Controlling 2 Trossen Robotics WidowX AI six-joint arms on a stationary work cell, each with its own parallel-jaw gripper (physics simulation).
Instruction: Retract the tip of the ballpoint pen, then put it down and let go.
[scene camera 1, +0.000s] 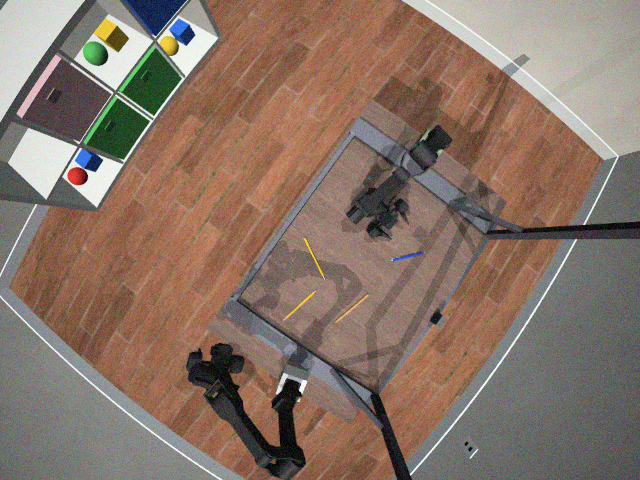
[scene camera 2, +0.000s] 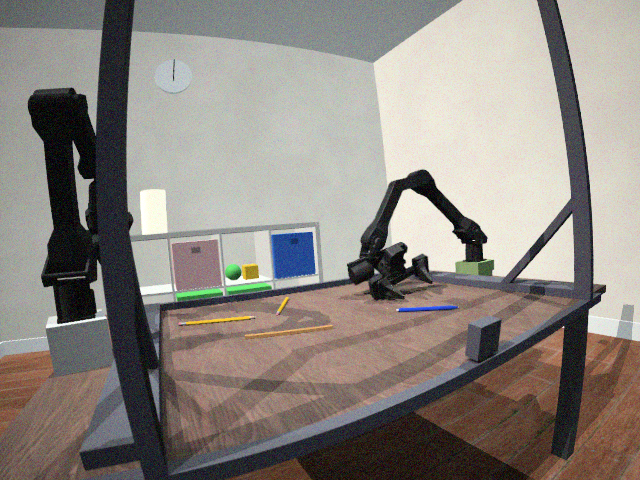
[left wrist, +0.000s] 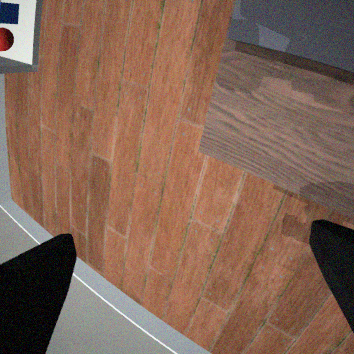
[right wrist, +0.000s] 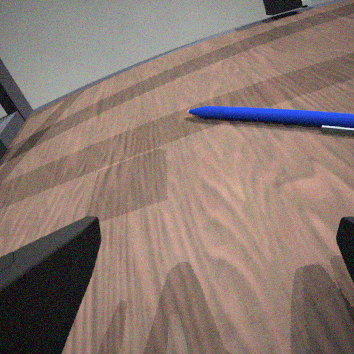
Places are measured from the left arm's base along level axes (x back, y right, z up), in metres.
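Pixels of known places: left gripper, fingertip midpoint: (left wrist: 193, 240); right gripper, fingertip midpoint: (scene camera 1: 400, 231) (scene camera 2: 418, 289) (right wrist: 221, 229); left arm's base, link origin: (scene camera 1: 291, 387) (scene camera 2: 76, 317); right arm's base, link origin: (scene camera 2: 474, 260).
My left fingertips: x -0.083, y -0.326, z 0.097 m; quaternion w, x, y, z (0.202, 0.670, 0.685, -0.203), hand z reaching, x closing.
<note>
Ahead of a thing's pixels: the offset from my left fingertips to its middle.
A blue ballpoint pen {dx -0.572, dy +0.595, dz -0.174 m} (scene camera 1: 407, 256) (scene camera 2: 427, 308) (right wrist: 280, 116) lies flat on the table. In the right wrist view its pointed end is at the left and part of a pale clip shows at the right edge; its far end is cut off there. A small speck shows at the point, too small to tell its state. My right gripper (scene camera 1: 395, 225) (scene camera 2: 415, 289) (right wrist: 221, 229) is open and empty, low over the table, to one side of the pen. My left gripper (scene camera 1: 230, 355) (left wrist: 193, 240) is open and empty, beyond the table's edge over the floor, far from the pen.
Two yellow pencils {dx -0.430, dy +0.238, dz -0.175 m} (scene camera 1: 314, 258) {dx -0.231, dy +0.245, dz -0.175 m} (scene camera 1: 299, 305) (scene camera 2: 217, 320) (scene camera 2: 282, 305) and an orange pencil-like stick {dx -0.291, dy +0.451, dz -0.175 m} (scene camera 1: 352, 308) (scene camera 2: 289, 331) lie on the table. A dark box {dx -0.368, dy +0.807, dz -0.147 m} (scene camera 1: 436, 316) (scene camera 2: 483, 338) sits at the table's rim. Dark frame posts (scene camera 2: 114, 206) (scene camera 2: 571, 155) rise from the table.
</note>
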